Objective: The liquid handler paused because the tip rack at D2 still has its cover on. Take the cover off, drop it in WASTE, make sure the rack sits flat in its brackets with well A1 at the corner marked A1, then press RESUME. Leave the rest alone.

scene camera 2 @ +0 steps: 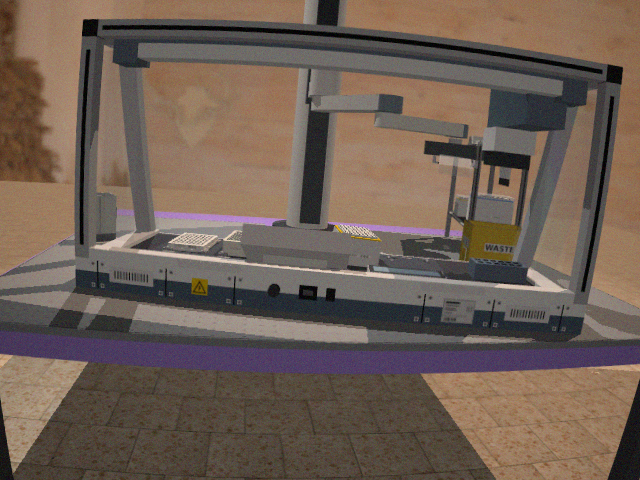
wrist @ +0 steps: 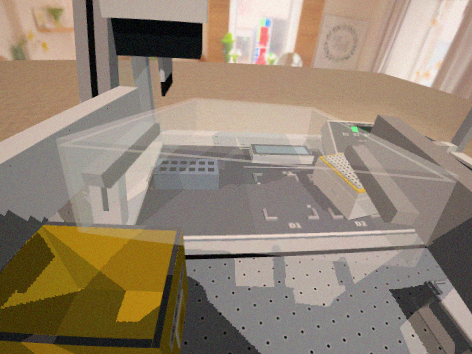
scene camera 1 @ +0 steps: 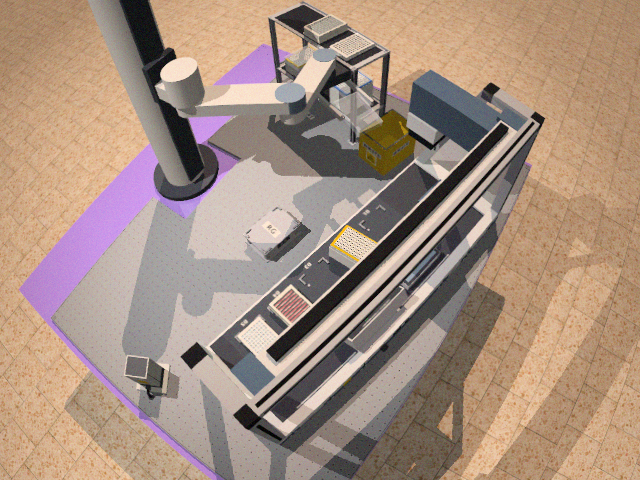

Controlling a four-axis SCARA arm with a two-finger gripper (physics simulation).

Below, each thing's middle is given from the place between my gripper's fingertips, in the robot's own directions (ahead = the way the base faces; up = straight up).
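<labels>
Measured from the yellow WASTE bin (scene camera 1: pixel 383 148), my gripper is 12 cm to the right of it and 5 cm short of it, and I see that the gripper is also 22 cm above it.
</labels>
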